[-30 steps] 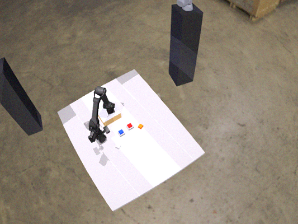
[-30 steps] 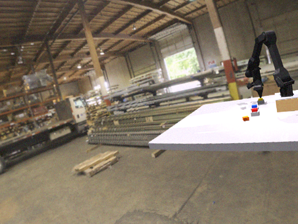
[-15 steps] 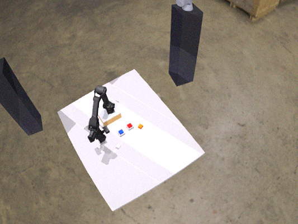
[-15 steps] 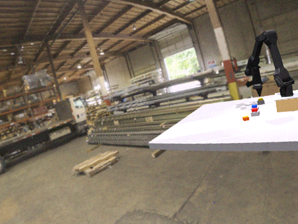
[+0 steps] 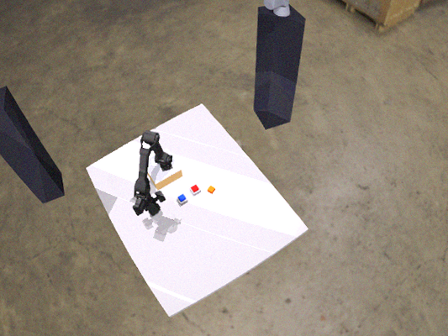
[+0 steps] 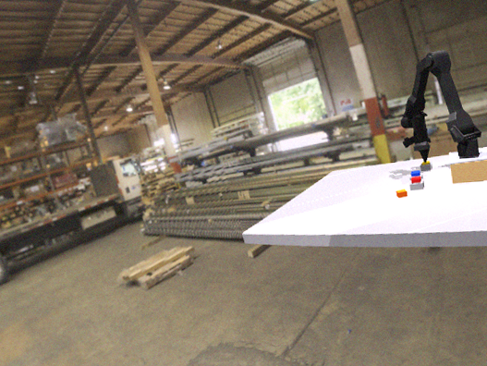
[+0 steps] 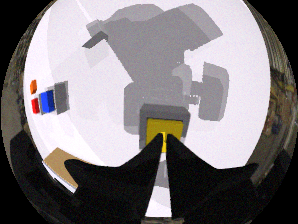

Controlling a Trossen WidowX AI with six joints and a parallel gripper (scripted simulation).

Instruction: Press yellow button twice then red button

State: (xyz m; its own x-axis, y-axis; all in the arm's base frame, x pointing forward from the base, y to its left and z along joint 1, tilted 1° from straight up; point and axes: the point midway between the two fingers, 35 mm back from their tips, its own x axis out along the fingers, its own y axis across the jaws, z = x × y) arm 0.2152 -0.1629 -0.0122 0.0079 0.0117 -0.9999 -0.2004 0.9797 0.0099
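Right now the yellow button is 10 mm below my gripper tip. Round my gripper tip: orange block (10 mm behind, 360 mm to the left, 20 mm below); red button (40 mm behind, 270 mm to the left); blue button (10 mm behind, 180 mm to the left).
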